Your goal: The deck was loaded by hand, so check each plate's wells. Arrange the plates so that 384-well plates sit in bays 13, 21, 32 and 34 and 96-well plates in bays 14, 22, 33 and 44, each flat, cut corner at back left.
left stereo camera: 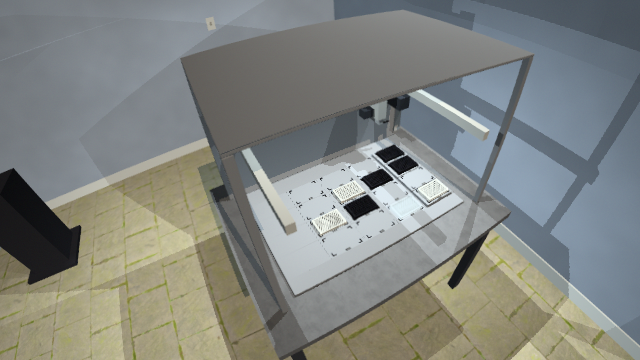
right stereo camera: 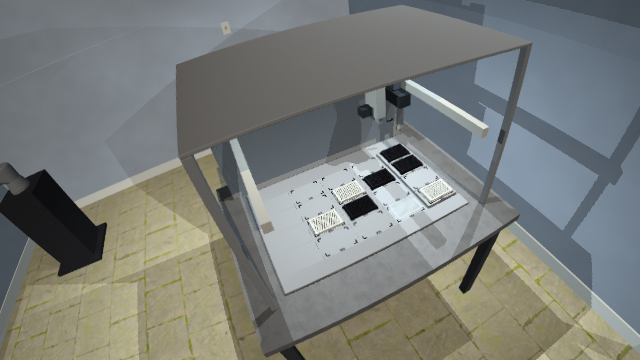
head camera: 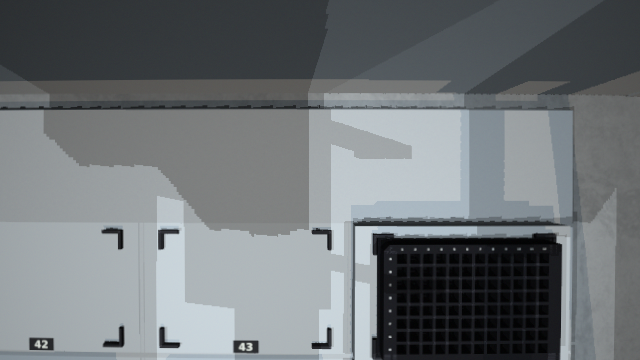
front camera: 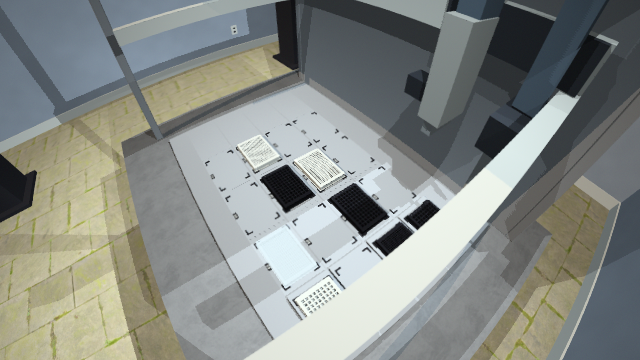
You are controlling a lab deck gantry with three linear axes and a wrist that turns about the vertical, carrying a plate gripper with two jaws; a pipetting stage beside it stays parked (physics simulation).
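Places are measured from the robot's base along level axes (x up, y right, z ahead), in centimetres.
Pixels of known places: gripper, fingertip midpoint: (left stereo camera: 390,125) (right stereo camera: 394,124); robot's base, origin of the base link: (left stereo camera: 333,255) (right stereo camera: 327,255) (front camera: 206,163).
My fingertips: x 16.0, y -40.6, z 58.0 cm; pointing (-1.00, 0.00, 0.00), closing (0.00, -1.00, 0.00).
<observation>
For each thing: its top centre in the pictures, then the offset to it from my fingertips.
- black 96-well plate, middle of its top: (head camera: 473,304) (front camera: 436,223) (right stereo camera: 394,151) (left stereo camera: 390,152) dx -13.1, dy +4.2, dz -2.4 cm
- black plate, middle of its top: (front camera: 408,249) (right stereo camera: 407,162) (left stereo camera: 403,163) dx -13.1, dy +14.9, dz -2.4 cm
- clear plate, middle of its top: (front camera: 285,253) (right stereo camera: 405,206) (left stereo camera: 405,205) dx -14.6, dy +36.3, dz -18.8 cm
My gripper (left stereo camera: 393,123) (right stereo camera: 398,123) is high over the deck's back right; its jaws are too small and dark to read, and no plate shows under it. In the head view a black 96-well plate (head camera: 472,300) lies right of bay 43, cut corner at back left. It is also in the front view (front camera: 422,214), behind a black plate (front camera: 393,238) in bay 34. Black plates sit in bays 22 (front camera: 287,187) and 33 (front camera: 358,207). White plates sit in bays 21 (front camera: 258,151), 32 (front camera: 319,169) and 14 (front camera: 318,297). A clear plate (front camera: 286,255) is in bay 13. Distant wells and corners are unclear.
The pipetting stage (front camera: 457,70) (right stereo camera: 376,104) hangs beside the gripper. A pale rail (front camera: 480,195) crosses the front view and hides part of the right-hand bays. Labels 42 (head camera: 41,344) and 43 (head camera: 245,346) mark back-row bays without plates in the visible parts.
</observation>
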